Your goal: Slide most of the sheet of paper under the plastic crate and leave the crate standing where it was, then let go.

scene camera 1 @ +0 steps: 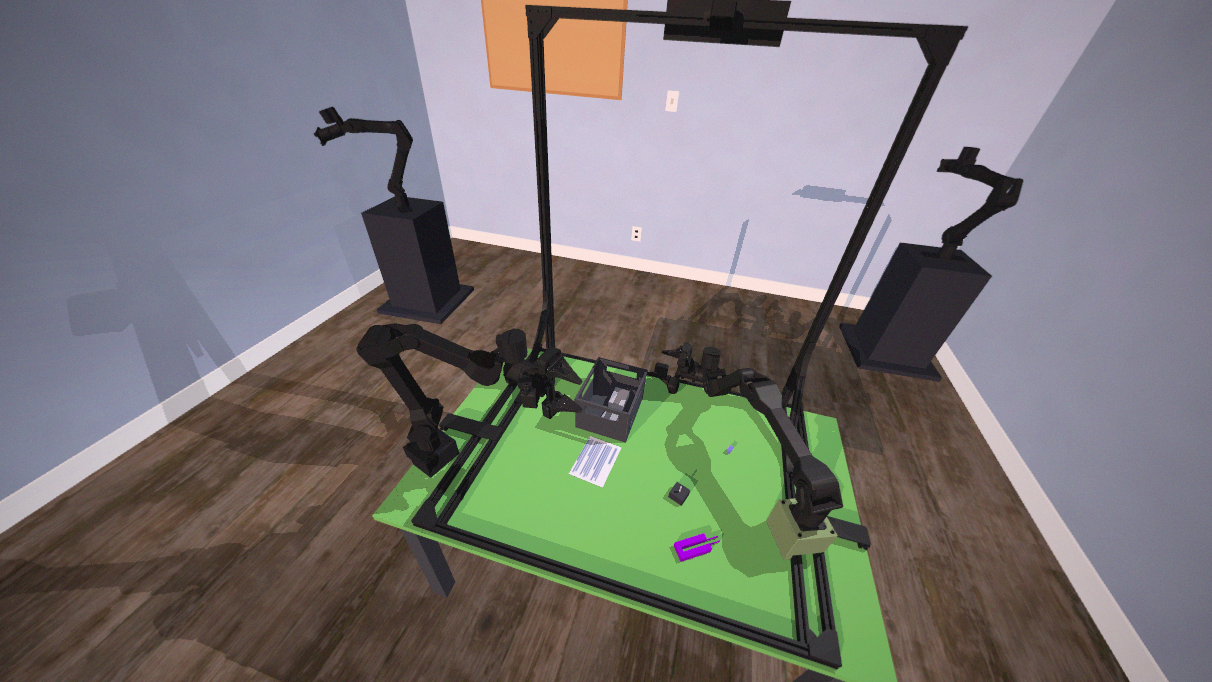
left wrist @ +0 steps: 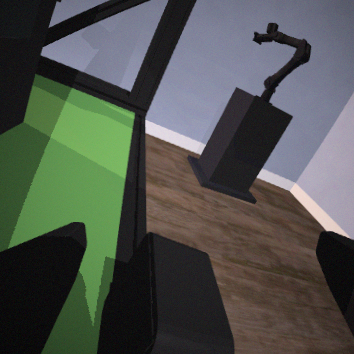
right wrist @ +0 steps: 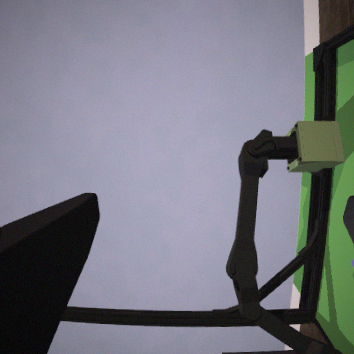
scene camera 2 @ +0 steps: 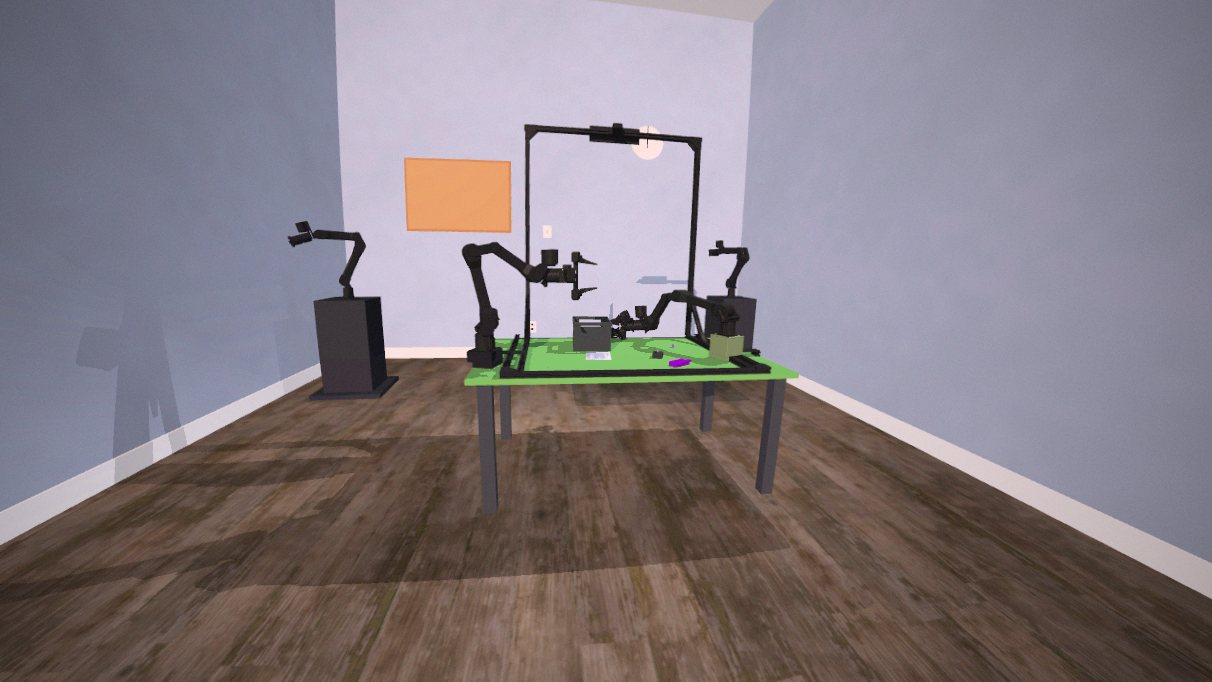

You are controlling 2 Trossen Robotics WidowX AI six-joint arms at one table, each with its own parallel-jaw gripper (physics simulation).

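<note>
The dark grey crate [scene camera 1: 603, 424] [scene camera 2: 591, 337] stands upright on the green table with light things inside. The white printed sheet of paper [scene camera 1: 594, 462] [scene camera 2: 597, 356] lies flat in front of the crate, its far edge close to the crate's base; whether any of it is under the crate is unclear. My left gripper [scene camera 1: 667, 364] [scene camera 2: 613, 325] [left wrist: 203, 238] is open and empty, beside the crate's right rear in scene camera 1. My right gripper [scene camera 1: 578, 393] [scene camera 2: 594, 277] [right wrist: 223, 206] is open and empty, raised above the crate's height. The paper does not show in either wrist view.
A small dark box [scene camera 1: 678, 491] [scene camera 2: 656, 354], a purple slotted holder [scene camera 1: 682, 552] [scene camera 2: 678, 363] and a small bluish object [scene camera 1: 729, 448] lie right of the paper. Black rails [scene camera 1: 610, 581] border the green table. A tall black frame [scene camera 1: 543, 169] [scene camera 2: 527, 220] rises behind the arms.
</note>
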